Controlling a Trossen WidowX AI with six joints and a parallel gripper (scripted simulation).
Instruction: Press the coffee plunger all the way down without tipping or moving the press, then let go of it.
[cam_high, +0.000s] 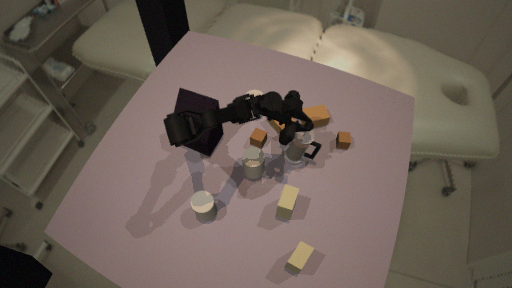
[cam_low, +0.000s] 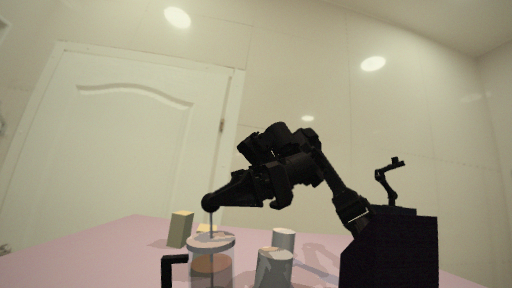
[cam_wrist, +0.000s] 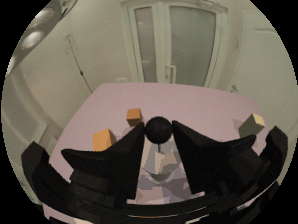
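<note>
Right now my gripper tip is 10 cm above the glass coffee press, 1 cm to the left of it and 1 cm past it.
</note>
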